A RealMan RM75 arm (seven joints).
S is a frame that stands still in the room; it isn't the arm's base.
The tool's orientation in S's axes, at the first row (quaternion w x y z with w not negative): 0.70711 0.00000 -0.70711 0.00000
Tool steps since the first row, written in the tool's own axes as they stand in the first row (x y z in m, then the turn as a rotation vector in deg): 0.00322 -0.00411 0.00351 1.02 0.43 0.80; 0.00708 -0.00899 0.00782 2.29 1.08 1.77; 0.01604 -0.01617 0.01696 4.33 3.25 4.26; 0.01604 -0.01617 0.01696 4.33 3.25 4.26
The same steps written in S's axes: -0.00351 -0.00411 0.00322 -0.80 0.43 1.02; -0.00782 -0.00899 0.00708 -1.77 1.08 2.29; -0.01696 -0.01617 0.01604 -4.26 3.25 4.33; -0.01696 -0.01617 0.01604 -4.26 3.25 4.33
